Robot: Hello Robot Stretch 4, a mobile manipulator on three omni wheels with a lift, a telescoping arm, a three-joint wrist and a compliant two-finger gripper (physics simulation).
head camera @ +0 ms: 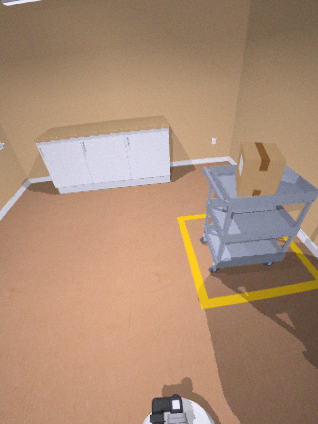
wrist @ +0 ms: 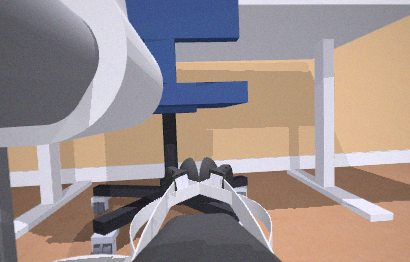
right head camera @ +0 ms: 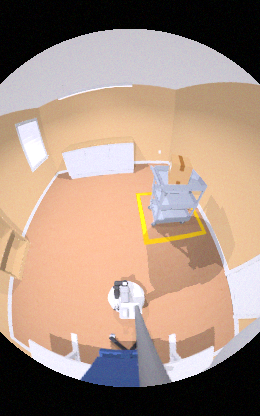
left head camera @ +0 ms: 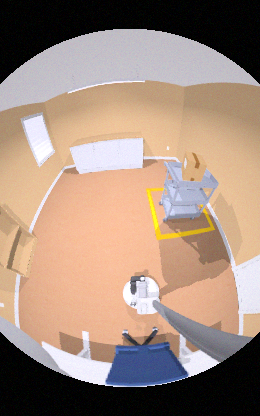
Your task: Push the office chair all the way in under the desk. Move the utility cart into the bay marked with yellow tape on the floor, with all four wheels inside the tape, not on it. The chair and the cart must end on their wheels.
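Places are measured from the robot's base along level axes (x back, y right, z up), in centimetres.
Pixels of known places: gripper, fingertip midpoint: (wrist: 198,172) (right head camera: 116,310) (left head camera: 132,306).
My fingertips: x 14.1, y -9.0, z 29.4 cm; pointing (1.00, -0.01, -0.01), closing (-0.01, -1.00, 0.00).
Ahead of a thing's pixels: the offset from my fingertips to its middle. "pt": to the spot under its first point. Level surfaces: height alone.
The grey utility cart (head camera: 255,202) (left head camera: 185,195) (right head camera: 177,200) stands upright in the bay outlined by yellow tape @(pt dx -94.4, dy +78.0, dz -32.1 cm) (head camera: 250,297) (left head camera: 185,233) (right head camera: 175,237). Its three visible wheels are inside the tape; the far right wheel is hidden. The blue office chair (left head camera: 147,365) (right head camera: 112,370) (wrist: 182,17) stands upright at the white desk @(dz +37.4 cm) (left head camera: 75,362) (right head camera: 50,357) (wrist: 300,30). Its backrest is on the near side of the desk edge, and part of its black wheeled base sticks out in front. My gripper (wrist: 198,172) is shut and empty, its fingertips close together, with the chair's base behind it in the wrist view.
A cardboard box @(dx -139.3, dy +78.3, dz +61.2 cm) (head camera: 250,172) (left head camera: 192,170) stands on the cart's top tray. A white cabinet (head camera: 110,155) (left head camera: 107,155) (right head camera: 100,160) stands against the far wall. A wooden shelf is at the left wall. A white desk leg @(pt dx +84.2, dy -58.7, dz +3.5 cm) (wrist: 324,115) stands right of the chair.
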